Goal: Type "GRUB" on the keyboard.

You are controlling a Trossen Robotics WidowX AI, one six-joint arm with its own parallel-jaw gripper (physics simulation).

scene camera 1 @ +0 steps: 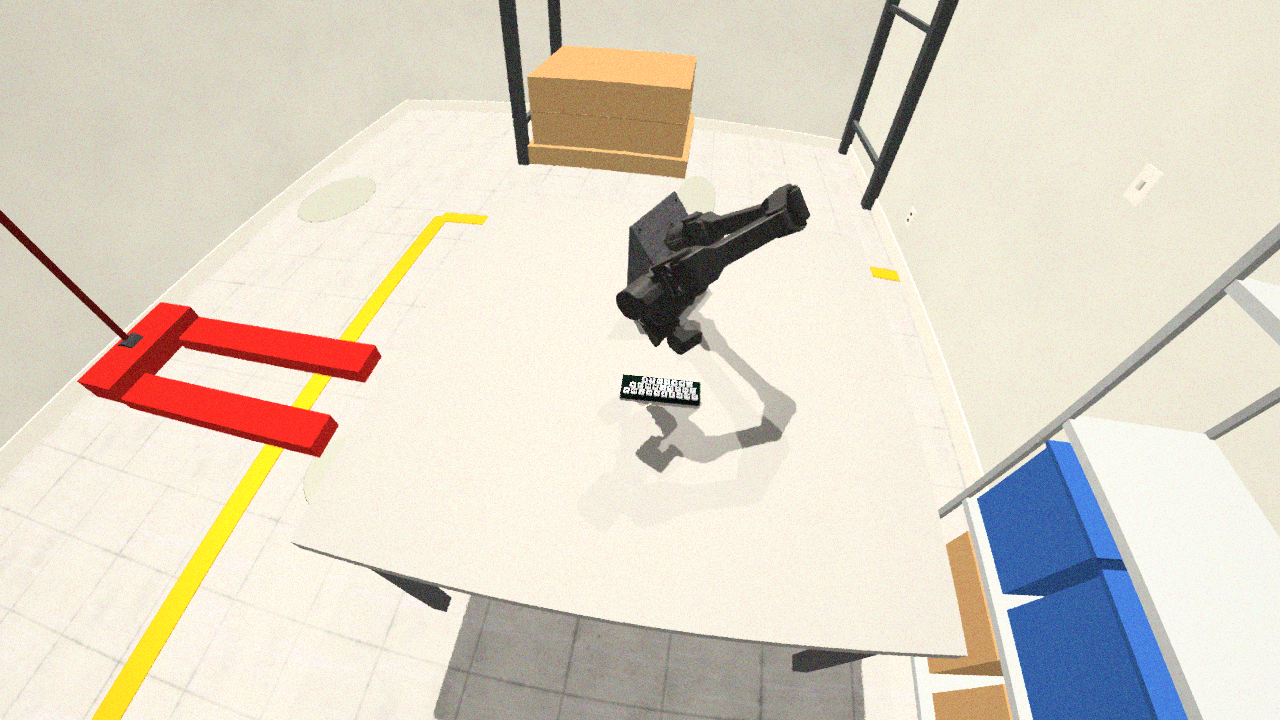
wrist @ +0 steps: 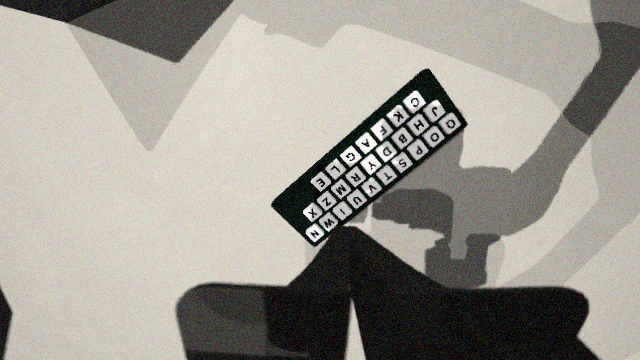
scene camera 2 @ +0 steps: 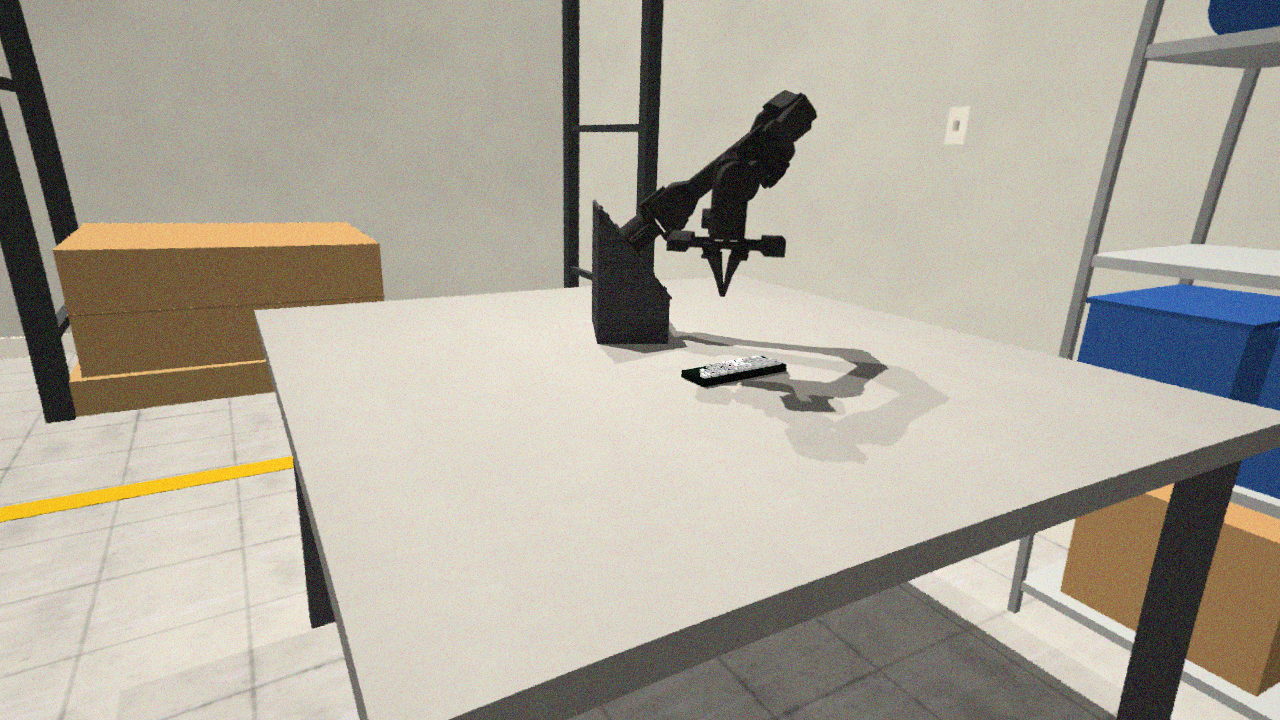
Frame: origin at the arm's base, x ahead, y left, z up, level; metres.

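Where they show: gripper, fingertip midpoint: [scene camera 1: 656, 345] [wrist: 345, 235] [scene camera 2: 722, 296]; arm's base at its link origin: [scene camera 1: 674, 239] [scene camera 2: 627, 241].
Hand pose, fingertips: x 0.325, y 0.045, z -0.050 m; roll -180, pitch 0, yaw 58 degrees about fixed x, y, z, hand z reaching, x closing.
Things, the pixels of their top centre, and the offset from my fingertips. Level surfaces: height alone.
- small black keyboard at its top centre: [wrist: 367, 168] [scene camera 2: 735, 364] [scene camera 1: 661, 387] dx +0.016, dy +0.025, dz -0.115 m
- G key at its top centre: [wrist: 351, 156] dx +0.000, dy +0.017, dz -0.115 m
- R key at its top centre: [wrist: 356, 177] dx +0.018, dy +0.012, dz -0.115 m
- B key at its top centre: [wrist: 402, 138] dx +0.008, dy +0.063, dz -0.115 m
- U key at its top centre: [wrist: 357, 200] dx +0.038, dy +0.003, dz -0.115 m
- table at its surface level: dz -0.133 m
A small black keyboard [scene camera 1: 660, 390] [scene camera 2: 733, 368] [wrist: 378, 153] with white letter keys lies flat on the table. In the wrist view it lies slantwise, its letters upside down. The G key [wrist: 350, 157] is in the row farthest from the fingers, the R key [wrist: 355, 177] and B key [wrist: 402, 138] are in the middle row, and the U key [wrist: 357, 200] is in the nearest row. My gripper [scene camera 1: 657, 342] [scene camera 2: 723, 293] [wrist: 345, 235] is shut and empty, pointing down well above the table. In the wrist view its tips overlap the keyboard's near edge, below the I and W keys.
The arm's base [scene camera 2: 631, 295] stands on the table [scene camera 1: 501, 483] [scene camera 2: 501, 501] behind the keyboard. The arm's shadows fall around the keyboard. Beyond the table are a red pallet jack [scene camera 1: 250, 344], stacked boxes [scene camera 1: 611, 111] [scene camera 2: 219, 277] and blue bins [scene camera 1: 1038, 519] [scene camera 2: 1172, 349] on a shelf.
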